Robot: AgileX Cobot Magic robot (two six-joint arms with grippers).
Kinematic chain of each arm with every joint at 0, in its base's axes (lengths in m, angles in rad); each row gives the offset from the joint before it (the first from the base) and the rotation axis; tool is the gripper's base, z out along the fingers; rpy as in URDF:
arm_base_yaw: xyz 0 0 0.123 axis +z
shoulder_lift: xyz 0 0 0 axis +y
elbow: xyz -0.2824 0 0.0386 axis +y
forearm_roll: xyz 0.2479 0 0.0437 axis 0.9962 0 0.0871
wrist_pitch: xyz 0 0 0 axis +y
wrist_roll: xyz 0.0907 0 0.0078 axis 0.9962 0 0.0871
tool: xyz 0 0 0 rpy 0 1.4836 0
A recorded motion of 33 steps. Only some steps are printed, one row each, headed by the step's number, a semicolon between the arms.
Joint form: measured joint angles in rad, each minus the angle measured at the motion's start. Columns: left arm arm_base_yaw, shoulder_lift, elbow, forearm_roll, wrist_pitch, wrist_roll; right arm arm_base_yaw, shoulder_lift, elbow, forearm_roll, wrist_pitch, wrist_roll.
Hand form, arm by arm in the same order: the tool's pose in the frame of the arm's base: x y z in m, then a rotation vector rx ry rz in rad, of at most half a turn. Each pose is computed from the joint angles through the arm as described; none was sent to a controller.
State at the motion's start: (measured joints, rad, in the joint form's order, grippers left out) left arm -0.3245 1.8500 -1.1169 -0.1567 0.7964 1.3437; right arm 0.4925 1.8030 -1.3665 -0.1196 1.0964 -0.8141
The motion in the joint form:
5: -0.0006 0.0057 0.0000 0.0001 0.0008 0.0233; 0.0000 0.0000 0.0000 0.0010 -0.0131 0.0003
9: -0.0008 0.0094 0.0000 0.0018 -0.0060 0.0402; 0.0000 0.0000 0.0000 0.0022 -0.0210 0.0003
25: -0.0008 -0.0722 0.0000 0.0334 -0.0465 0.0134; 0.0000 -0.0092 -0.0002 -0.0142 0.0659 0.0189
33: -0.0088 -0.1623 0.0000 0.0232 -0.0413 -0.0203; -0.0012 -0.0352 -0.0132 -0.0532 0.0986 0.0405
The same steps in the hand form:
5: 0.3195 -0.1184 0.1588 2.1241 2.0850 -0.0630; 0.3202 0.1610 0.2341 -1.8904 2.3506 -0.1953
9: 0.3202 -0.1185 0.1576 2.1410 2.0648 -0.0562; 0.3208 0.1615 0.2342 -1.8854 2.3444 -0.1948
25: 0.3204 -0.1161 0.1859 2.0683 2.0036 0.0570; 0.3138 0.1558 0.2368 -1.9123 2.4219 -0.2063
33: 0.3122 -0.1169 0.2162 1.9822 1.9744 0.0898; 0.3121 0.1505 0.2494 -1.8909 2.4303 -0.2654

